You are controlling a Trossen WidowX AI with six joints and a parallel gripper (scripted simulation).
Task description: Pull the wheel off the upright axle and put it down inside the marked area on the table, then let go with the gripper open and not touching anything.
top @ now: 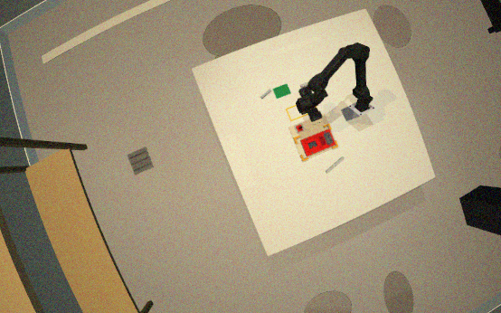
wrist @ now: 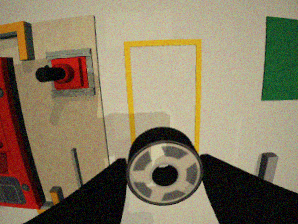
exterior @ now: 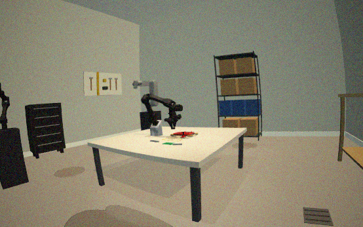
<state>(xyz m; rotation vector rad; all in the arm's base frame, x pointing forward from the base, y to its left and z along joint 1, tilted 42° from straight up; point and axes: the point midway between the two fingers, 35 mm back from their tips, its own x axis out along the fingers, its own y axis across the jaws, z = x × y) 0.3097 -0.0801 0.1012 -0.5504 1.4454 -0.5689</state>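
Right now my gripper tip is 6 cm short of the upright axle, 9 cm to the right of it and 8 cm above it. From my gripper tip the other things lie so: wheel (right at my gripper tip).
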